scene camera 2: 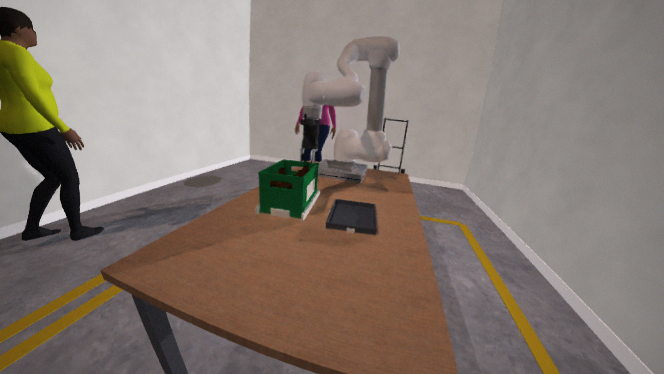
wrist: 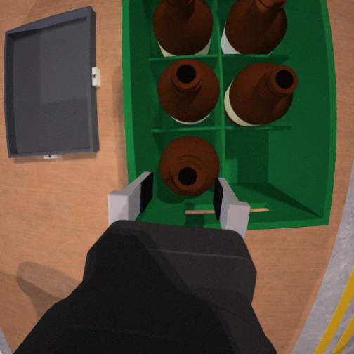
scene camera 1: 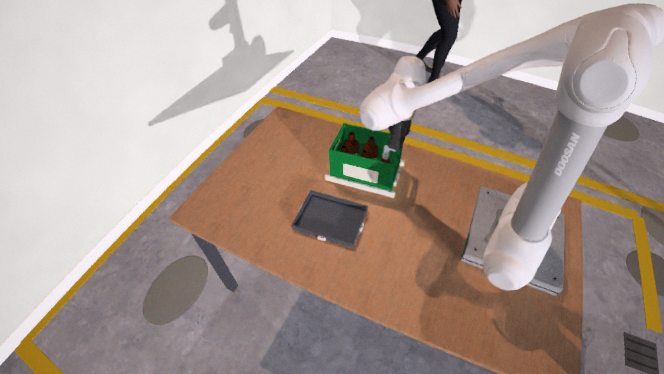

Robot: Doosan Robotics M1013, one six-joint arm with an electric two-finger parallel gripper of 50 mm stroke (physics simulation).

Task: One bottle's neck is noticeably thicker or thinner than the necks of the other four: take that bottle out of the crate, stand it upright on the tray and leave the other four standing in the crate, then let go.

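Frame: origin at the arm's base, x ahead, y left, z up, level; millimetres.
Seen in the pictures: gripper, fingertip midpoint: [scene camera 2: 307, 162] [scene camera 1: 387, 153]; arm's base, link origin: [scene camera 2: 343, 167].
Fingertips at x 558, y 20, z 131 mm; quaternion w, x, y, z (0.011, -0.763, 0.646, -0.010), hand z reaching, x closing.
Pixels of each thing's top centre, then the offset from my fingertips to it. "spot": a spot on its surface instead. Level surfaces: height alone.
- green crate, top centre: [scene camera 1: 367, 143] [scene camera 2: 291, 167] dx +103, dy -17, dz -8 mm
- dark tray, surface spot: [scene camera 1: 330, 217] [scene camera 2: 351, 216] spot: dx +83, dy +278, dz -178 mm
- brown table, surface height: dz -183 mm
The green crate [scene camera 1: 336, 165] [scene camera 2: 268, 197] [wrist: 325, 125] holds five brown bottles; in the wrist view its near right compartment is empty. My gripper [scene camera 1: 389, 150] [scene camera 2: 308, 157] [wrist: 183, 187] is open at the near left bottle [scene camera 1: 386, 160] [wrist: 189, 155], one finger on each side of its mouth, nothing held. Behind it are the middle left bottle [wrist: 187, 102] and the middle right bottle [wrist: 255, 100], whose neck points right. The far left bottle [wrist: 182, 30] and far right bottle [wrist: 255, 30] are cut off by the view. Which neck differs I cannot tell. The dark tray [scene camera 1: 330, 217] [scene camera 2: 352, 216] [wrist: 50, 100] is empty.
The crate and tray are side by side on the brown table [scene camera 1: 240, 200] [scene camera 2: 280, 280] [wrist: 65, 215]. The crate's walls and inner dividers surround the bottles. The arm's base plate [scene camera 1: 477, 235] is at the table's other end. A person in yellow [scene camera 2: 25, 90] stands beside the table.
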